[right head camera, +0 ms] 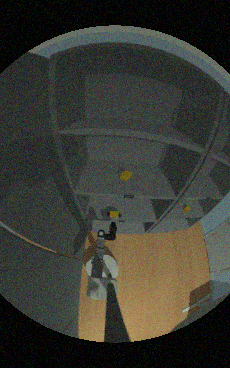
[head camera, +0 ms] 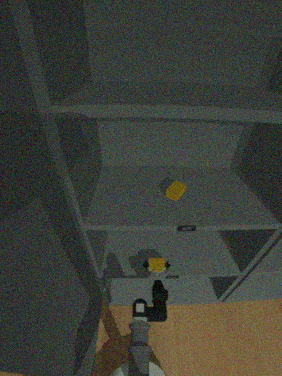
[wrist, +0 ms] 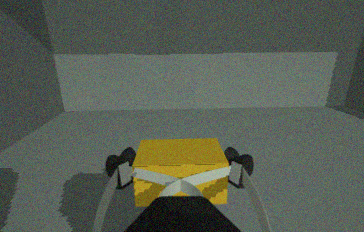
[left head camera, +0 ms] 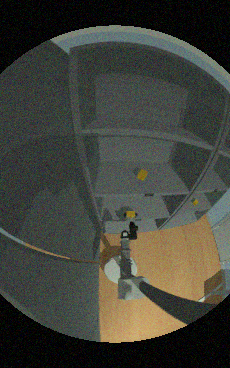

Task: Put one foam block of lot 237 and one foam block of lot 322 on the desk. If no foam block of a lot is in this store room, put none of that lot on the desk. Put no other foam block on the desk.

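Where they show: gripper, between the fingertips: [right head camera: 113, 212] [head camera: 156, 262] [wrist: 180, 160] [left head camera: 129, 212]; robot's base, origin of its link: [right head camera: 102, 267] [left head camera: 119, 268].
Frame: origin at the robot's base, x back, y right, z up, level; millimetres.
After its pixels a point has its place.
Observation:
My gripper [head camera: 157, 265] @(x -614, y 89, z 570 mm) [wrist: 180, 160] @(x -614, y 89, z 570 mm) is shut on a yellow foam block [head camera: 157, 261] @(x -609, y 94, z 590 mm) [left head camera: 130, 214] @(x -580, y 90, z 591 mm) [right head camera: 114, 214] @(x -585, y 99, z 591 mm) [wrist: 179, 151] @(x -596, y 89, z 591 mm), with one dark fingertip on each side of it. In the head view the held block shows near the front edge of a low shelf level. A second yellow block [head camera: 175, 190] @(x -734, y 153, z 1009 mm) [left head camera: 142, 174] @(x -729, y 156, z 1009 mm) [right head camera: 125, 175] @(x -726, y 157, z 1009 mm) lies turned at an angle on the shelf level above. A third, small yellow block [left head camera: 195, 202] @(x -693, y 1117, z 552 mm) [right head camera: 187, 208] @(x -702, y 1135, z 551 mm) lies in a bay farther right. I can read no lot number on any block. I cannot make out the desk.
The grey shelf unit [head camera: 165, 112] @(x -561, y 54, z 1403 mm) [left head camera: 145, 133] @(x -561, y 68, z 1401 mm) [right head camera: 125, 133] @(x -562, y 106, z 1399 mm) has uprights between its bays. Small dark label plates [head camera: 186, 228] @(x -561, y 184, z 949 mm) sit on its shelf edges. A large dark panel [head camera: 35, 270] @(x -316, y -297, z 1049 mm) stands close on the left. A brown object [left head camera: 215, 284] [right head camera: 200, 295] stands on the wooden floor [head camera: 220, 340] @(x -318, y 580, z -27 mm) at right.

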